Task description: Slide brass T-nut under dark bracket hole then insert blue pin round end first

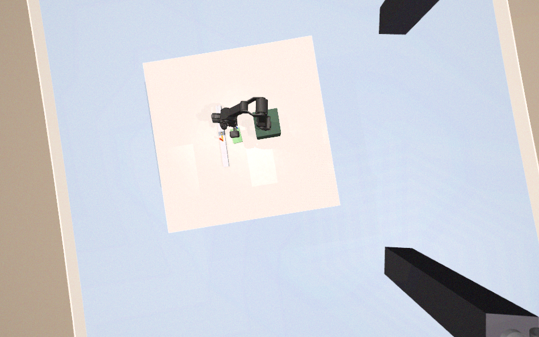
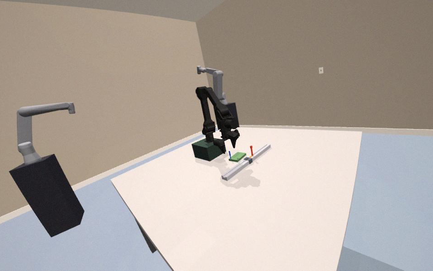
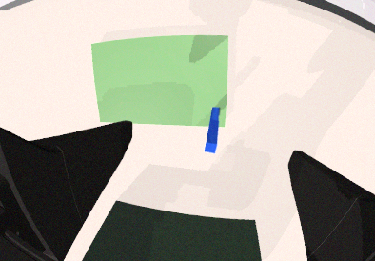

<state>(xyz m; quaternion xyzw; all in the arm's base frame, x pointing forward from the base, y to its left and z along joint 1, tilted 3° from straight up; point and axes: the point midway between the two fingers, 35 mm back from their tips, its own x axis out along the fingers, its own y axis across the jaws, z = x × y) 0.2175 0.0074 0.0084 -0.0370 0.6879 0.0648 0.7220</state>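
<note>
My gripper tip is now 40 mm above the blue pin. Also, from my gripper tip: brass T-nut: 110 mm ahead, 70 mm to the left, 20 mm below; aluminum rail: 120 mm ahead, 50 mm to the left, 50 mm below; green tray: 60 mm below, 20 mm to the left.
</note>
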